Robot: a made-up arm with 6 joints.
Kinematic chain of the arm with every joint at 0, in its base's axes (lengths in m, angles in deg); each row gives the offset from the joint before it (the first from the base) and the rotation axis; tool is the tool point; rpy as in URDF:
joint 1: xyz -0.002 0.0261 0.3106 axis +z
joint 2: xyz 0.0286 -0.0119 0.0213 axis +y
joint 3: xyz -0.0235 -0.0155 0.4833 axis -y
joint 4: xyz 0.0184 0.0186 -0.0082 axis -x
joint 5: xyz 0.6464 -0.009 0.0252 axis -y
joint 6: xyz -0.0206 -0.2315 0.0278 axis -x
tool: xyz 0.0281 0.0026 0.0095 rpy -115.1 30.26 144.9
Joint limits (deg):
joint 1: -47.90..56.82
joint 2: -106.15..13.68
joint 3: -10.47..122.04
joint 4: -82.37..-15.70
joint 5: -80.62..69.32
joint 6: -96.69..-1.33
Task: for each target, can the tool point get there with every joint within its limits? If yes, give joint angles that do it. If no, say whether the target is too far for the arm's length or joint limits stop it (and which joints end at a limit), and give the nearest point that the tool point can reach.
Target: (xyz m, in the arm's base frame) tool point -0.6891 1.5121 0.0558
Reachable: no: too far | nearest point -0.8423 0.8596 0.1220 | short by 0.674 m
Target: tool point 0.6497 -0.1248 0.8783
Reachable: yes | joints 8.66 -7.48 6.09 -33.00 -7.08 -43.73
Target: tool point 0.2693 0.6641 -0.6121
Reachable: no: joint limits stop it (at a limit: joint 1, joint 2, joint 3, joint 4, joint 5) | nearest point 0.4096 0.5373 0.2914 | short by 0.923 m
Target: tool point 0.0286 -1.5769 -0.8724
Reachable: no: too far | nearest point -0.2930 -0.8877 -0.3199 | short by 0.940 m
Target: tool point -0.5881 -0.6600 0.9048
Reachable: yes | joints 36.12 -80.89 62.83 -50.85 39.03 -79.93
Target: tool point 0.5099 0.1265 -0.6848
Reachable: no: joint limits stop it (at a limit: joint 2, joint 3, joint 4, joint 5) | nearest point 0.6406 0.1521 0.2915 | short by 0.985 m
